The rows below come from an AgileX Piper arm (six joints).
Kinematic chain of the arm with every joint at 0, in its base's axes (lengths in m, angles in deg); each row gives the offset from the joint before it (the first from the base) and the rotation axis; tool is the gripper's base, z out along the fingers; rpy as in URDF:
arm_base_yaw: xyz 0 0 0.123 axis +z
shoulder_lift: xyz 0 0 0 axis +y
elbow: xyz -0.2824 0 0.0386 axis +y
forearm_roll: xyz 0.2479 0 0.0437 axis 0.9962 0 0.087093
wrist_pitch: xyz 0 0 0 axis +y
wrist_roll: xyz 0.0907 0 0.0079 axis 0.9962 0 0.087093
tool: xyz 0 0 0 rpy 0 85.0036 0
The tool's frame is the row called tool.
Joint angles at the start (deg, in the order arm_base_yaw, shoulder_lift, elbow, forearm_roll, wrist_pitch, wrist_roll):
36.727, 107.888, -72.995, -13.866, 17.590, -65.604
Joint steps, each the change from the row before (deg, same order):
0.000, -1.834, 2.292, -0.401, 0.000, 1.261
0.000, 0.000, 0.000, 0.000, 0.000, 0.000
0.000, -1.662, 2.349, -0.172, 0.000, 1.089
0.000, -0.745, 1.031, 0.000, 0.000, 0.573
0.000, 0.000, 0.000, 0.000, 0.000, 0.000
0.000, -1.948, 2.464, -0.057, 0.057, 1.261
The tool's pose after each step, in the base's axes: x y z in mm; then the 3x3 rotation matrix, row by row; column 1 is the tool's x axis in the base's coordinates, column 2 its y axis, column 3 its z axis. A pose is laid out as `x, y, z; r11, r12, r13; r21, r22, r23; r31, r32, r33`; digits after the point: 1 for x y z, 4 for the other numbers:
327.9, 236.2, 209.0; 0.4207, -0.6932, 0.5852; -0.9030, -0.2579, 0.3437; -0.0874, -0.6730, -0.7345
327.9, 236.2, 209.0; 0.4207, -0.6932, 0.5852; -0.9030, -0.2579, 0.3437; -0.0874, -0.6730, -0.7345
320.2, 230.3, 208.8; 0.4081, -0.7061, 0.5787; -0.9080, -0.2479, 0.3378; -0.0950, -0.6633, -0.7423
316.7, 227.7, 208.8; 0.4006, -0.7128, 0.5757; -0.9107, -0.2408, 0.3355; -0.1005, -0.6588, -0.7456
316.7, 227.7, 208.8; 0.4006, -0.7128, 0.5757; -0.9107, -0.2408, 0.3355; -0.1005, -0.6588, -0.7456
308.1, 221.2, 209.6; 0.3842, -0.7262, 0.5701; -0.9165, -0.2253, 0.3307; -0.1117, -0.6495, -0.7521

